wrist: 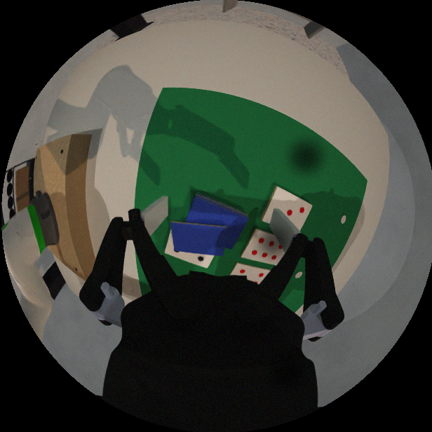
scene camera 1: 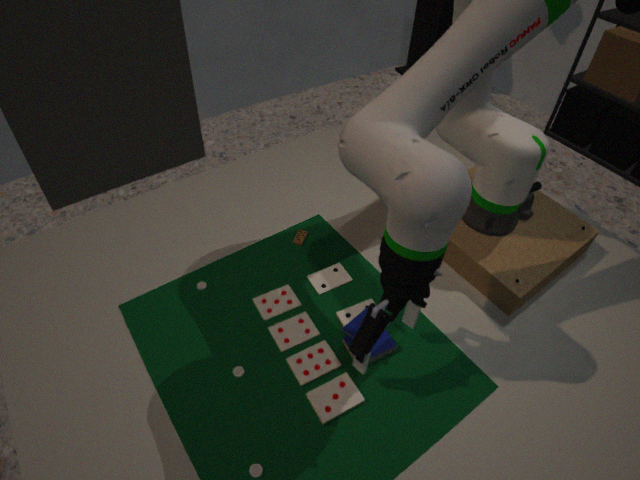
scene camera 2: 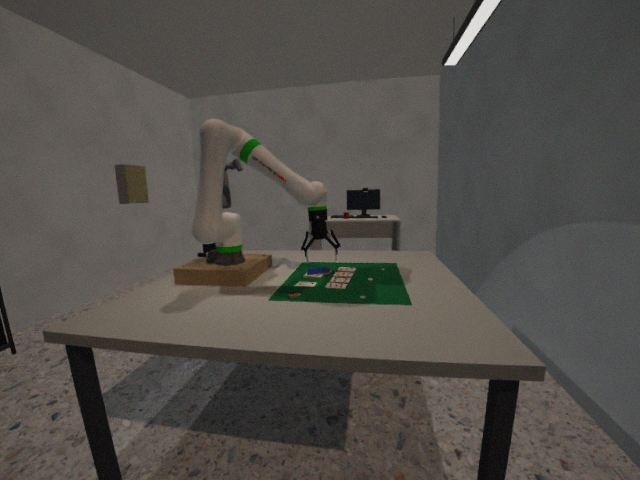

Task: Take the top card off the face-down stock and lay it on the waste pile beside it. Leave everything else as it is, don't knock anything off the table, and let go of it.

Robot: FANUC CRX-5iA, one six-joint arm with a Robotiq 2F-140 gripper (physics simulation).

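Places are measured from the arm's base along level axes (x back, y down, z right), in millimetres.
Pixels of known places: gripper, fingertip midpoint: [scene camera 1: 384, 345] [scene camera 2: 322, 261]; arm's base, link origin: [scene camera 1: 487, 215] [scene camera 2: 230, 262].
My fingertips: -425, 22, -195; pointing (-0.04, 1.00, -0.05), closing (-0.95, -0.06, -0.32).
Observation:
For each thing: its top centre in the pictures, then the offset to it from my fingertips, as dx, dy, dz. "spot": a spot on its surface instead. Level surfaces: height alone.
- face-down stock, surface spot: [scene camera 1: 386, 349] spot: +13, +33, +5
- blue card, top centre: [scene camera 1: 367, 322] [scene camera 2: 316, 269] +6, +22, +70
- waste pile, top centre: [scene camera 1: 361, 316] +10, +41, +99
- white two-pip card, top centre: [scene camera 1: 329, 277] [scene camera 2: 306, 283] -2, +47, +225
- small brown card, top centre: [scene camera 1: 300, 236] [scene camera 2: 294, 294] -11, +42, +371
- mat, surface height: dy +50
The face-down stock [scene camera 1: 386, 349] [wrist: 212, 204] is a blue-backed stack on the green mat. One blue card [scene camera 1: 355, 324] [wrist: 197, 238] lies askew, partly over the stock and partly over the waste pile [scene camera 1: 357, 308] [wrist: 186, 257], a white face-up card with black pips. The blue backs [scene camera 2: 318, 270] also show in scene camera 2, where they run together. My gripper [scene camera 1: 386, 339] [scene camera 2: 321, 258] [wrist: 219, 210] is open and empty, above the stock with its fingers spread to either side. In scene camera 1 one finger hides part of the blue cards.
Several red-pip cards [scene camera 1: 293, 331] [scene camera 2: 339, 280] [wrist: 262, 246] lie in a row beside the stock. A white two-pip card [scene camera 1: 329, 277] [scene camera 2: 305, 284] and a small brown card [scene camera 1: 299, 237] [scene camera 2: 294, 295] lie farther along the mat [scene camera 1: 175, 320]. Pale discs [scene camera 1: 238, 370] dot it. The arm stands on a wooden block [scene camera 1: 522, 253].

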